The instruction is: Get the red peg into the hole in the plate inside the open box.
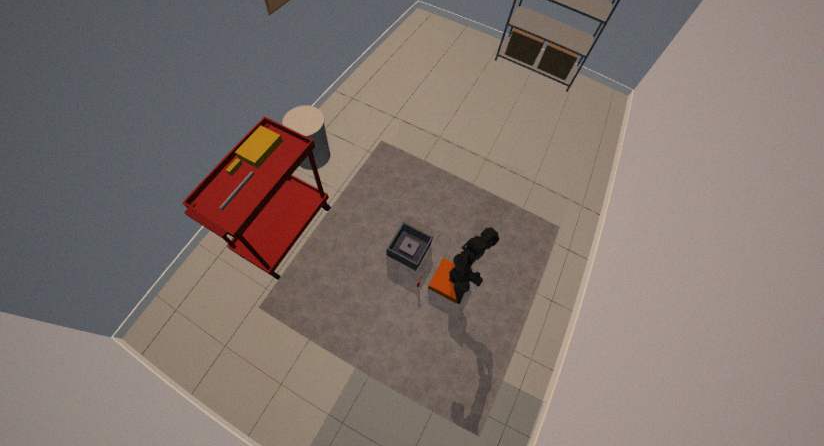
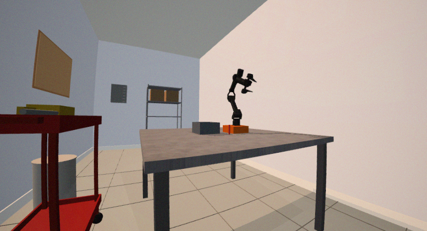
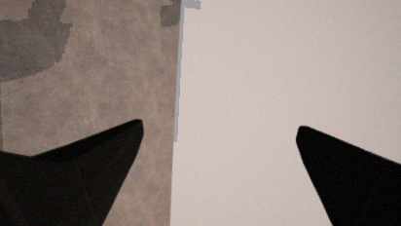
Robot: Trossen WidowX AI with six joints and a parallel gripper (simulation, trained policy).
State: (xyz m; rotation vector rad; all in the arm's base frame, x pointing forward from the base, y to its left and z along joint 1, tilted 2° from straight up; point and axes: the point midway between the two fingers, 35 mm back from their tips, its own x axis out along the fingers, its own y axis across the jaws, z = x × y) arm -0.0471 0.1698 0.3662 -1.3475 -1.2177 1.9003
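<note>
Now: the red peg 21 cm ahead of my gripper tip, 7 cm to the right of it and 37 cm below it. Round my gripper tip: dark box: 37 cm ahead, 23 cm to the right, 38 cm below.
</note>
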